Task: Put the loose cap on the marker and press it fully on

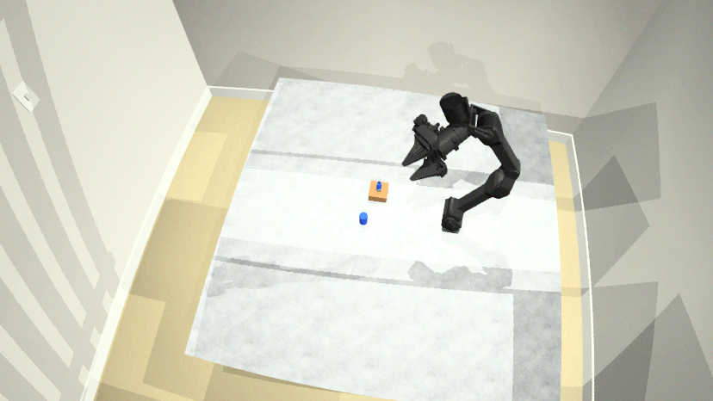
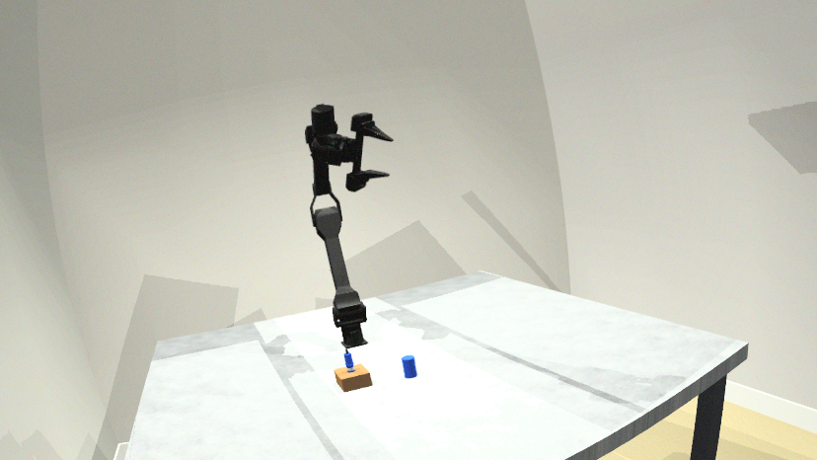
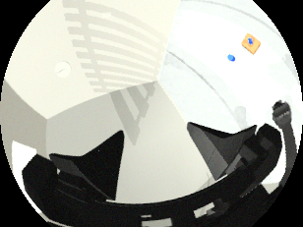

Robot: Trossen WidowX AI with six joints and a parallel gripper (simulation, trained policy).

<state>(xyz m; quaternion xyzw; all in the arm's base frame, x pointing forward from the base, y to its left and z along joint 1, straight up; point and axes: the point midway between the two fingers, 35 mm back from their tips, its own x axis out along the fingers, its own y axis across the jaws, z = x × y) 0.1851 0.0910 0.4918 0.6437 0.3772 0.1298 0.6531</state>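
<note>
Right now the blue cap is 120 mm ahead of my gripper tip, 70 mm to the right of it and 460 mm below it. Round my gripper tip: holder block 80 mm ahead, 200 mm to the right, 460 mm below.
</note>
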